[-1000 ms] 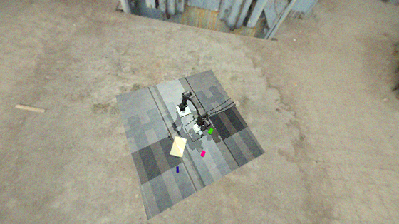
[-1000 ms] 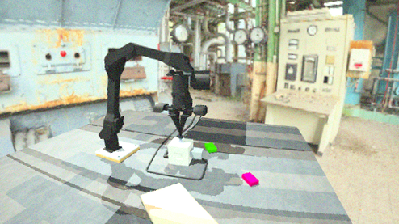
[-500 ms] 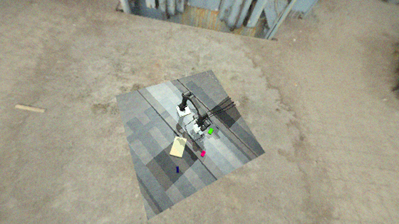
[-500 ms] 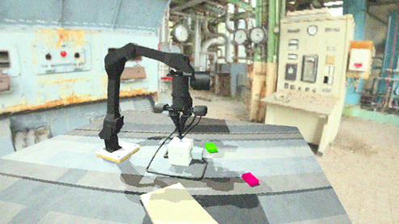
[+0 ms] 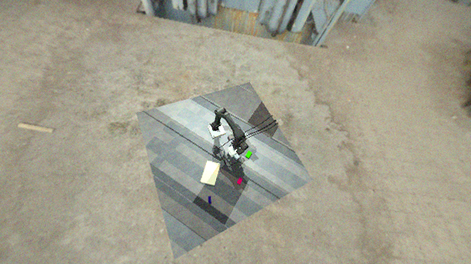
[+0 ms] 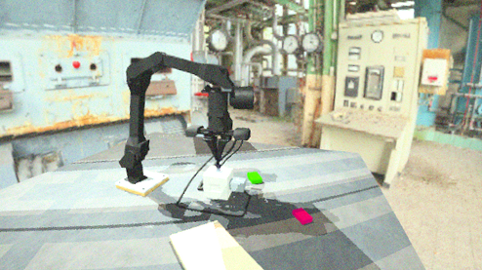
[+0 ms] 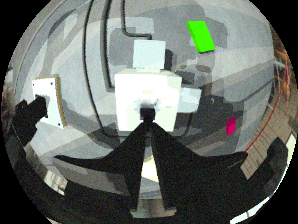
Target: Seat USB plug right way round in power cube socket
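My gripper tip is now 20 mm above the dark USB plug. Also, from my gripper tip: green block 140 mm to the left, 110 mm below, 60 mm ahead; magenta block 270 mm ahead, 110 mm below, 10 mm to the right; cream flat pad 240 mm to the right, 140 mm ahead, 110 mm below.
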